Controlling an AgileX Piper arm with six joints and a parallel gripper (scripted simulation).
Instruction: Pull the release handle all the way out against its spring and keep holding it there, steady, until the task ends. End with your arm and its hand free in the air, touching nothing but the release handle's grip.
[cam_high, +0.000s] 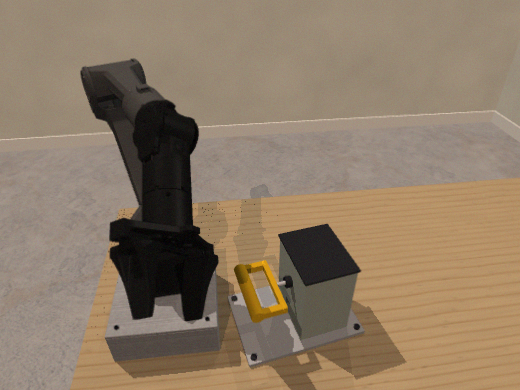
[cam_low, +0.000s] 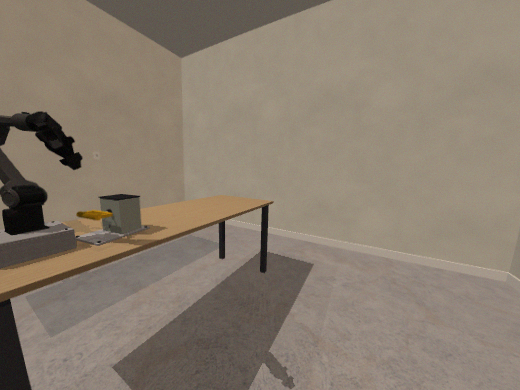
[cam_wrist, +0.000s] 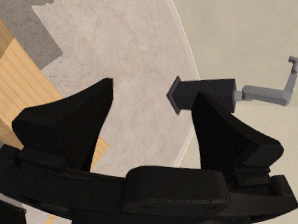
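Now: the release handle 17 cm ahead of my hand, 21 cm to the left of it and 23 cm below it. Also, from my hand: grey baseplate 21 cm ahead, 22 cm to the left, 33 cm below.
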